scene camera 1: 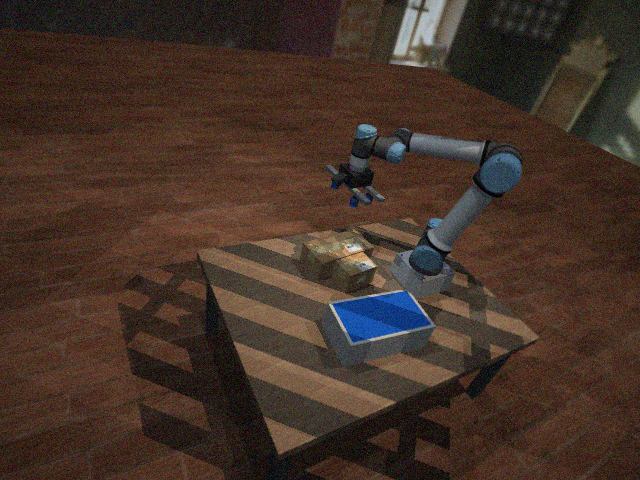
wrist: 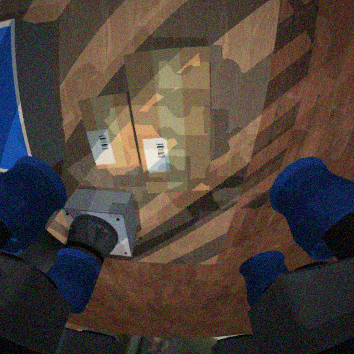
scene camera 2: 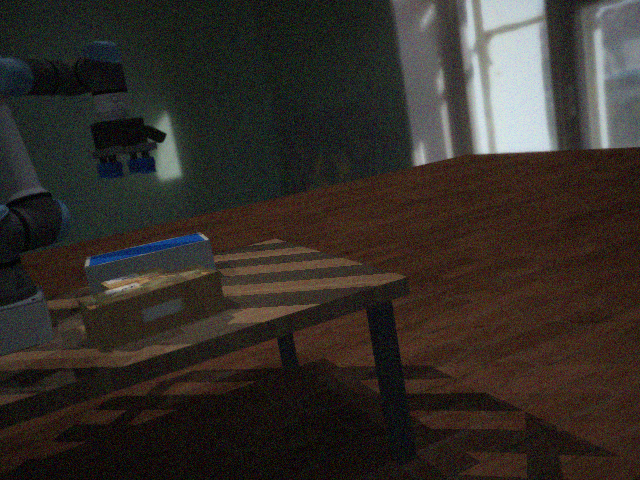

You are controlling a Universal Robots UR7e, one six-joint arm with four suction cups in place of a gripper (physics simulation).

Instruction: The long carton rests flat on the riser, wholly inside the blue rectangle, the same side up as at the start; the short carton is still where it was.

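Pixels of known places: hand, tool point: (scene camera 1: pixel 350 194) (wrist: pixel 166 238) (scene camera 2: pixel 127 174); arm's base, link origin: (wrist: pixel 94 232) (scene camera 2: pixel 3 300).
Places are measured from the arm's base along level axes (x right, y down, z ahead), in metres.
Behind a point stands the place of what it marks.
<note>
The long carton (scene camera 1: pixel 333 244) @[x 0.258, y 0.008, z 0.336 m] (scene camera 2: pixel 155 310) @[x 0.323, y 0.054, z 0.300 m] (wrist: pixel 172 110) @[x 0.248, y 0.008, z 0.349 m] lies flat on the table, a white barcode label on top. The short carton (scene camera 1: pixel 352 277) @[x 0.057, y 0.023, z 0.363 m] (wrist: pixel 110 122) @[x 0.122, y 0.008, z 0.329 m] lies flat close along its side, between it and the riser, also label up; in scene camera 2 it is mostly hidden behind the long carton. The grey riser (scene camera 1: pixel 387 347) @[x -0.274, y 0.051, z 0.424 m] (scene camera 2: pixel 157 266) @[x -0.076, y 0.031, z 0.397 m] (wrist: pixel 40 90) @[x -0.074, y 0.057, z 0.411 m] stands apart from both, with the white-edged blue rectangle (scene camera 1: pixel 382 314) @[x -0.178, y -0.012, z 0.396 m] (scene camera 2: pixel 149 246) @[x -0.207, y -0.012, z 0.411 m] (wrist: pixel 6 100) @[x -0.118, y -0.012, z 0.404 m] bare on its top. My suction gripper (scene camera 1: pixel 352 192) @[x 0.253, y -0.256, z 0.321 m] (scene camera 2: pixel 126 166) @[x 0.253, y -0.256, z 0.321 m] (wrist: pixel 170 235) @[x 0.253, y -0.256, z 0.321 m] is open, high above the cartons, cups downward, holding nothing.
The arm's base (scene camera 1: pixel 421 276) @[x -0.056, y 0.002, z 0.074 m] (scene camera 2: pixel 23 322) @[x 0.107, y 0.046, z 0.032 m] (wrist: pixel 107 205) @[x 0.054, y 0.034, z 0.084 m] stands on the table (scene camera 1: pixel 289 356) @[x -0.139, y 0.108, z 0.744 m] (scene camera 2: pixel 310 284) @[x 0.315, y 0.108, z 0.697 m] near the label ends of the cartons and the riser. Striped shadows cross the table top. The table's edge runs beyond the long carton's outer side.
</note>
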